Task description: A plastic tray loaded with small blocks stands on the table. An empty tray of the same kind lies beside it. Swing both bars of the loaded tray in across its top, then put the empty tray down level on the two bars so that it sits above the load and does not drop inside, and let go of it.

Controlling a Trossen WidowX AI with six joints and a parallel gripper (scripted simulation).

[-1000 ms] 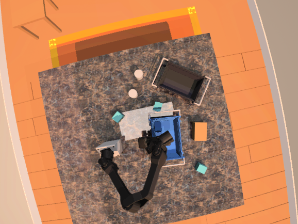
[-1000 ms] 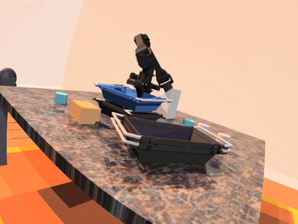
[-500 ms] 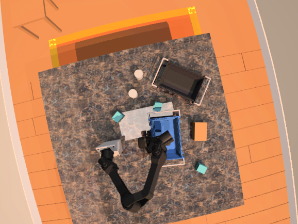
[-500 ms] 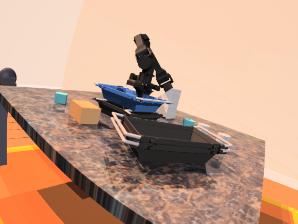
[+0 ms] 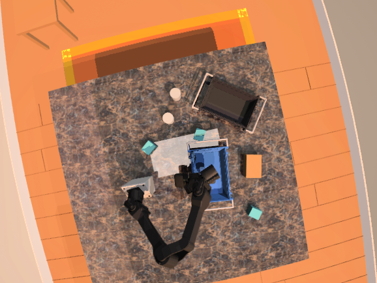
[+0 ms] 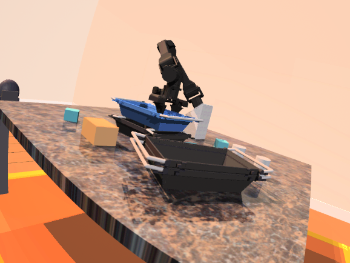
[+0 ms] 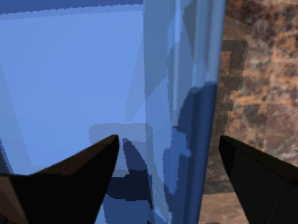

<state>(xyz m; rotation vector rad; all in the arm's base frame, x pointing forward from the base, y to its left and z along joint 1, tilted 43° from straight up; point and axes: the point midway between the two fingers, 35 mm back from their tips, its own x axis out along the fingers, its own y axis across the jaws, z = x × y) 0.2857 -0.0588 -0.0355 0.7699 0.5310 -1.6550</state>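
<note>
Now: the blue tray 8 cm ahead of my gripper tip, 3 cm above it and 2 cm to the right of it. Also, from my gripper tip: orange block 31 cm ahead, 5 cm to the right, 5 cm below.
</note>
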